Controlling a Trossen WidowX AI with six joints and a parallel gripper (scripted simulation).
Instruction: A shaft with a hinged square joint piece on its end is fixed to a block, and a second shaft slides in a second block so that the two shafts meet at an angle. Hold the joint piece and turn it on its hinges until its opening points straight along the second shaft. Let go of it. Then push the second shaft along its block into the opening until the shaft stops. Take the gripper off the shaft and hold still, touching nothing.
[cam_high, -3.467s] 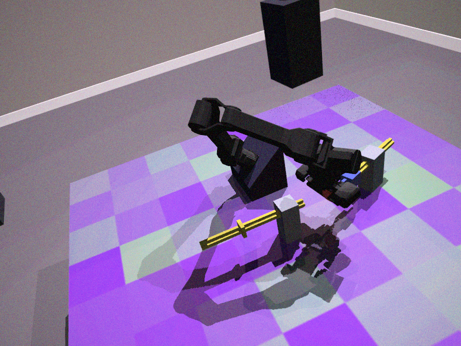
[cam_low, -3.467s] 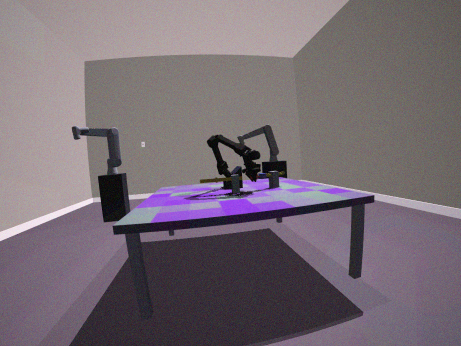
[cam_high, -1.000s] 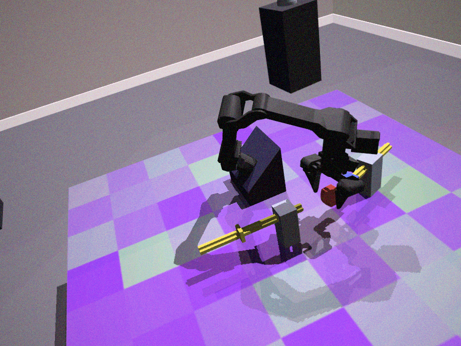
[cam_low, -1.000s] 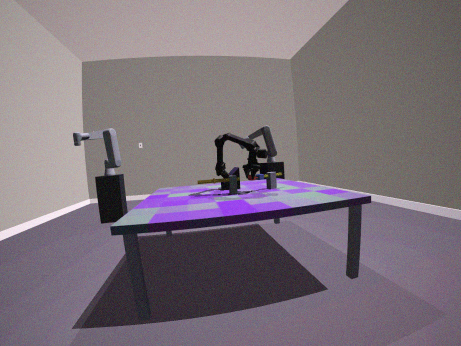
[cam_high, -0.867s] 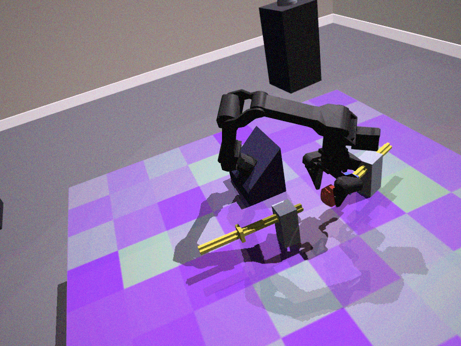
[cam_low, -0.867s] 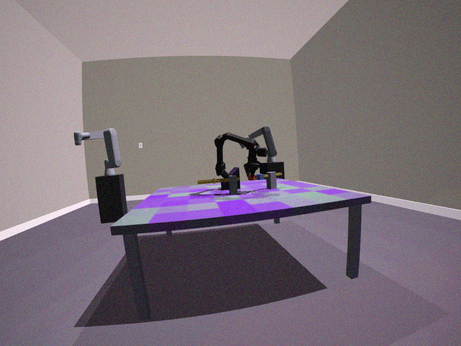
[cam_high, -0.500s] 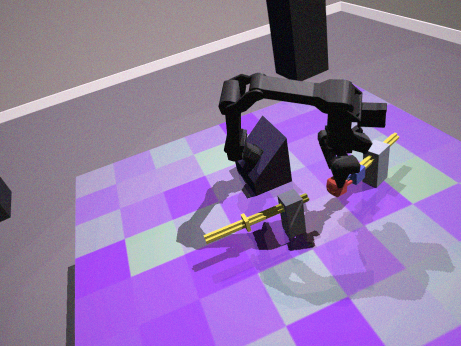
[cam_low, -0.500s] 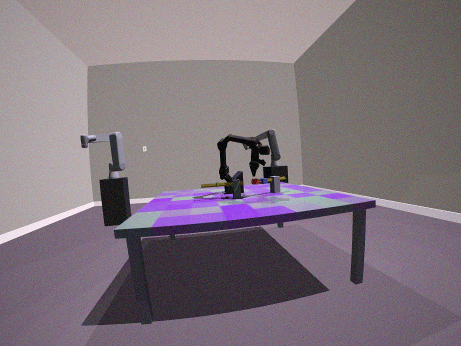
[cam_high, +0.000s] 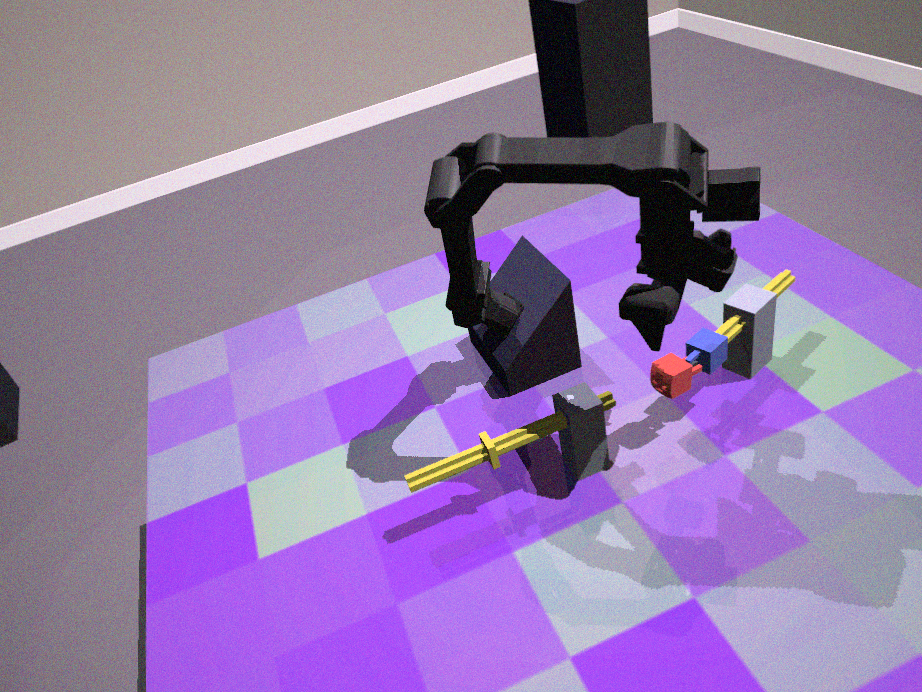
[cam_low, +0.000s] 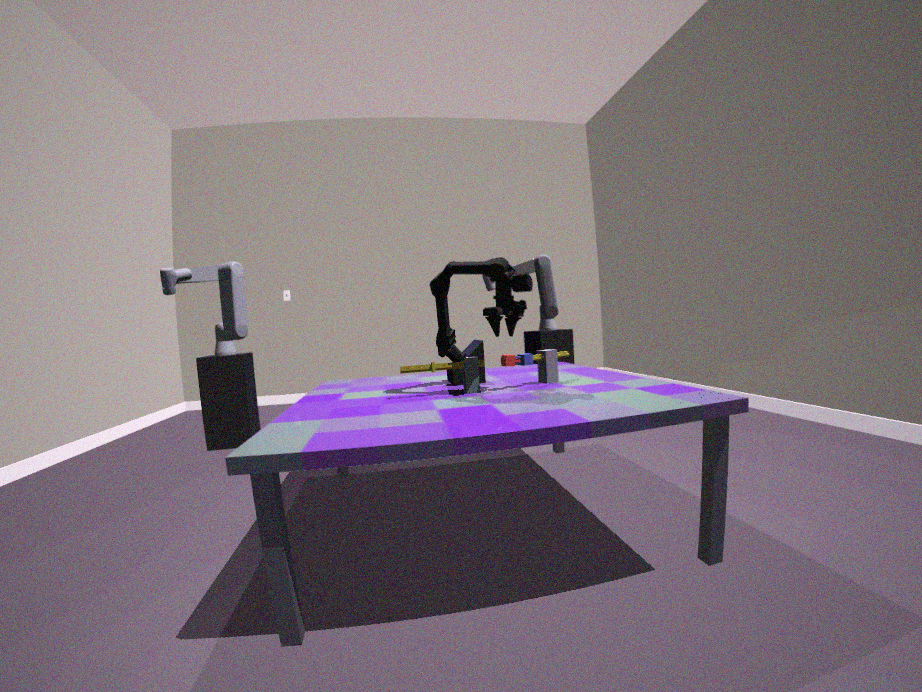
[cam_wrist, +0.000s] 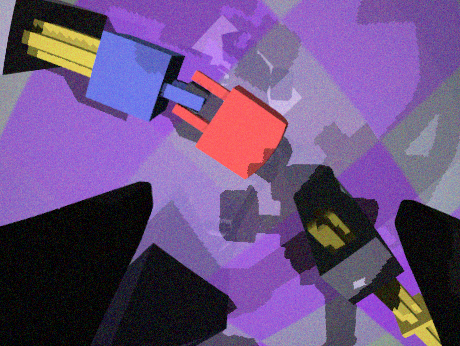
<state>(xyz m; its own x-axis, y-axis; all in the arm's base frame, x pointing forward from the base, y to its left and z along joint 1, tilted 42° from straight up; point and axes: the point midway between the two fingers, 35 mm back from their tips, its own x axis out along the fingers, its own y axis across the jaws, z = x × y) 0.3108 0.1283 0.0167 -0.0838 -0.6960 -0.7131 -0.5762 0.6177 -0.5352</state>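
My gripper tip is now 90 mm above the red square joint piece and 20 mm to the right of it.
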